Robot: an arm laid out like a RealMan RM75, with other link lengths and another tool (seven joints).
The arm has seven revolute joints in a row. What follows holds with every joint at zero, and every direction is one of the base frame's.
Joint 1 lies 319.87 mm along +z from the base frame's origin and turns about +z.
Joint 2 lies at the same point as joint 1 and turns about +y.
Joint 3 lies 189.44 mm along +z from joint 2 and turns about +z.
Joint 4 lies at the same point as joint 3 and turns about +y.
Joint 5 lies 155.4 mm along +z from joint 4 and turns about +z.
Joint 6 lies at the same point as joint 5 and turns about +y.
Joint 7 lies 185.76 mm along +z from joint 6 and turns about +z.
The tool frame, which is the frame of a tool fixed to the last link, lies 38 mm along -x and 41 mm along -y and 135 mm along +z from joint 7; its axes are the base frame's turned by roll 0, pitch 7.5 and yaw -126.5 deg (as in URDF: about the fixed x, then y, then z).
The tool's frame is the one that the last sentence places.
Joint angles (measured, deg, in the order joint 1, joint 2, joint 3, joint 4, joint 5, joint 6, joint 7), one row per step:
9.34 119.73 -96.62 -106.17 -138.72 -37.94 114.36
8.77 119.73 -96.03 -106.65 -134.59 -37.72 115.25
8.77 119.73 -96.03 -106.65 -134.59 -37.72 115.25
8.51 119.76 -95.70 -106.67 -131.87 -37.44 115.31
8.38 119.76 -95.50 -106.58 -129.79 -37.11 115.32
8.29 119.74 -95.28 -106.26 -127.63 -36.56 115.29
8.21 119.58 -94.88 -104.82 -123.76 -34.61 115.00
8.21 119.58 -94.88 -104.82 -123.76 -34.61 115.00
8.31 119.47 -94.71 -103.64 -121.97 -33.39 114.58
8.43 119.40 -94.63 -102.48 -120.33 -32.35 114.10
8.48 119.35 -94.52 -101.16 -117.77 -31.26 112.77
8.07 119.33 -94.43 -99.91 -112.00 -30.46 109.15
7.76 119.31 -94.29 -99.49 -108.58 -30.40 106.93
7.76 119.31 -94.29 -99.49 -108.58 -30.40 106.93
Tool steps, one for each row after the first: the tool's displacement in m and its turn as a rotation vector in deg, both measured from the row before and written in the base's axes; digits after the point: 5 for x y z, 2 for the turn. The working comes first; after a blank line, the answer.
Tool pose at each row, in the base's axes (x y z in m, rotation vector in deg; the steps are taken from these numbers as rounded here):
-0.00908 0.44079 0.09153 -44.05 -120.57 -61.92
-0.01585 0.43820 0.09689 -47.08 -117.27 -58.42
-0.01585 0.43820 0.09689 -47.08 -117.27 -58.42
-0.02012 0.43673 0.09968 -48.59 -115.40 -56.29
-0.02348 0.43583 0.10189 -49.65 -113.96 -54.69
-0.02597 0.43577 0.10467 -50.77 -112.35 -53.20
-0.02576 0.43929 0.11194 -52.89 -108.93 -51.41
-0.02576 0.43929 0.11194 -52.89 -108.93 -51.41
-0.02331 0.44246 0.11509 -53.87 -107.35 -50.98
-0.02075 0.44517 0.11687 -54.81 -106.05 -50.56
-0.01873 0.44741 0.11874 -55.63 -104.67 -49.88
-0.02109 0.44603 0.12087 -56.33 -102.87 -47.65
-0.02355 0.44428 0.12254 -56.52 -101.98 -46.26
-0.02355 0.44428 0.12254 -56.52 -101.98 -46.26

-0.00677 -0.00259 0.00536 -1.10 4.67 -0.67
0.00000 0.00000 0.00000 0.00 0.00 0.00
-0.00427 -0.00147 0.00279 -0.67 2.68 -0.22
-0.00336 -0.00090 0.00221 -0.48 2.03 -0.13
-0.00249 -0.00006 0.00278 -0.38 2.10 -0.24
0.00021 0.00352 0.00727 -0.05 3.74 -0.95
0.00000 0.00000 0.00000 0.00 0.00 0.00
0.00245 0.00317 0.00315 0.16 1.52 -0.63
0.00256 0.00271 0.00178 0.03 1.29 -0.59
0.00202 0.00224 0.00187 0.00 1.47 -0.41
-0.00236 -0.00138 0.00213 -0.50 2.59 0.31
-0.00246 -0.00175 0.00167 -0.32 1.42 0.38
0.00000 0.00000 0.00000 0.00 0.00 0.00

